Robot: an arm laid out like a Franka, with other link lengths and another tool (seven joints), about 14 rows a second.
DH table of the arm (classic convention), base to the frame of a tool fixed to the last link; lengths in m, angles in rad. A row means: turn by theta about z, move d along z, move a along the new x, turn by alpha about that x. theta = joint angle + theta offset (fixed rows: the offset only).
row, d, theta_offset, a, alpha
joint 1, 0.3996, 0, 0, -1.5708
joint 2, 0, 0, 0, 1.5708
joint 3, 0.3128, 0, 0.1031, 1.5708
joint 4, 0, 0, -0.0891, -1.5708
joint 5, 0.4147, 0, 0, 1.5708
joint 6, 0, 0, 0.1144, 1.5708
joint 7, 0.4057, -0.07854, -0.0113, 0.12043
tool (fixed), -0.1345, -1.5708, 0, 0
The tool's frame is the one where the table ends.
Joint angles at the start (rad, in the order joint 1, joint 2, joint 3, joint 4, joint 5, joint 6, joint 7):
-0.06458, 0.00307, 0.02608, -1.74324, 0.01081, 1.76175, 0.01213
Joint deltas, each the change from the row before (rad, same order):
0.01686, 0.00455, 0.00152, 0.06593, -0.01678, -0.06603, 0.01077
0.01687, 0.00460, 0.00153, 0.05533, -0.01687, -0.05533, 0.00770
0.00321, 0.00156, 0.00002, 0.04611, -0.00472, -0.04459, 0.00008
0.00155, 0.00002, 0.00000, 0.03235, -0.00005, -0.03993, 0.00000
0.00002, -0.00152, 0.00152, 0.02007, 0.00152, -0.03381, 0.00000
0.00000, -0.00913, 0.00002, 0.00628, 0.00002, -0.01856, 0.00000
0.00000, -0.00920, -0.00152, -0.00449, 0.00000, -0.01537, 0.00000
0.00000, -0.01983, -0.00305, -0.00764, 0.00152, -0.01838, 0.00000
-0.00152, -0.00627, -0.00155, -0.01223, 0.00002, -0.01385, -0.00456
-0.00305, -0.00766, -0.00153, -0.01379, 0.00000, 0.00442, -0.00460
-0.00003, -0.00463, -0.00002, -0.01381, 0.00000, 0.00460, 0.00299
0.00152, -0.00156, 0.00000, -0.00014, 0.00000, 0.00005, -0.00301
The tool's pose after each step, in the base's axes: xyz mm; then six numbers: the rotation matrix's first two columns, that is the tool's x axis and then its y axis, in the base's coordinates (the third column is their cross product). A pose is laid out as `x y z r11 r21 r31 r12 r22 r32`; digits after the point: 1 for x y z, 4 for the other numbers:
634.1 -31.1 482.0 -0.0372 0.9928 0.1139 0.9993 0.0363 0.0105
632.0 -23.8 502.7 -0.0480 0.9941 0.0976 0.9988 0.0478 0.0051
629.3 -23.2 521.2 -0.0503 0.9944 0.0929 0.9987 0.0500 0.0048
624.4 -22.4 533.9 -0.0500 0.9944 0.0932 0.9987 0.0505 -0.0027
618.5 -21.1 541.6 -0.0495 0.9942 0.0953 0.9986 0.0512 -0.0149
613.1 -21.1 548.6 -0.0488 0.9943 0.0952 0.9986 0.0507 -0.0180
606.8 -22.1 550.5 -0.0458 0.9944 0.0954 0.9984 0.0488 -0.0287
597.4 -23.4 556.8 -0.0418 0.9944 0.0967 0.9984 0.0454 -0.0348
590.6 -25.3 553.1 -0.0410 0.9944 0.0977 0.9974 0.0465 -0.0547
588.4 -28.0 551.1 -0.0409 0.9944 0.0979 0.9973 0.0466 -0.0565
586.6 -28.0 547.4 -0.0376 0.9945 0.0978 0.9972 0.0437 -0.0610
586.4 -27.1 548.3 -0.0422 0.9943 0.0979 0.9971 0.0482 -0.0596

